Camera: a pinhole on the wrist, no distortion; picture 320 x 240 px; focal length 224.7 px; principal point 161.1 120.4 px. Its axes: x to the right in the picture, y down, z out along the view. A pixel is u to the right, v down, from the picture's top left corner.
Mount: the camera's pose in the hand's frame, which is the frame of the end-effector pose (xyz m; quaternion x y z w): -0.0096 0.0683 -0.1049 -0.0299 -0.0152 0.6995 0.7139
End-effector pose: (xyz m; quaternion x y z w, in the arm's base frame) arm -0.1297 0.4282 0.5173 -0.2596 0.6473 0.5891 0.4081
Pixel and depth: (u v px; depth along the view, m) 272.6 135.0 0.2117
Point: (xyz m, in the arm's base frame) -0.2338 0.5544 0.6470
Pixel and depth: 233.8 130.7 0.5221
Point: -0.2079 0.8623 0.7182
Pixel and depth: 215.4 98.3 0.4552
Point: -0.2092 0.8025 0.6228
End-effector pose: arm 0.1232 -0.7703 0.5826 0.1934 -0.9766 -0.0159 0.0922
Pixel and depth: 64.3 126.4 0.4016
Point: 0.1484 -0.8415 0.2742
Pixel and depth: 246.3 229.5 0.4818
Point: 0.2020 -0.4234 0.2025
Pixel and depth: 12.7 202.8 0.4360
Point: 0.3244 -0.8860 0.2135
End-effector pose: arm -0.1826 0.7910 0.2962 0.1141 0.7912 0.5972 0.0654
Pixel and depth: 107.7 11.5 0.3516
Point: -0.2534 1.0638 0.2182
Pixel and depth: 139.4 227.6 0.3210
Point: 0.0488 0.9477 0.2782
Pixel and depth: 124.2 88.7 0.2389
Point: -0.1542 0.9287 0.2907
